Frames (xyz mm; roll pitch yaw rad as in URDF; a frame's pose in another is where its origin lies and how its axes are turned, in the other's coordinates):
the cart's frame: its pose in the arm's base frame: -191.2 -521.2 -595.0 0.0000 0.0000 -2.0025
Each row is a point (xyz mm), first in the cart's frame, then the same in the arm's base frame.
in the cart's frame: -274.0 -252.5 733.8
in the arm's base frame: -305.9 -166.7 138.8
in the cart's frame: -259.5 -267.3 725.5
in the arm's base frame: -325.4 -173.7 130.5
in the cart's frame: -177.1 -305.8 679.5
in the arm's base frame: -394.8 -232.4 84.5
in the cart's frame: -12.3 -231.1 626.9
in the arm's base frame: -396.0 -413.3 31.9
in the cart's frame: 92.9 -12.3 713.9
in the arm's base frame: -241.2 -600.4 118.9
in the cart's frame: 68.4 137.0 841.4
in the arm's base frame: -95.4 -640.6 246.4
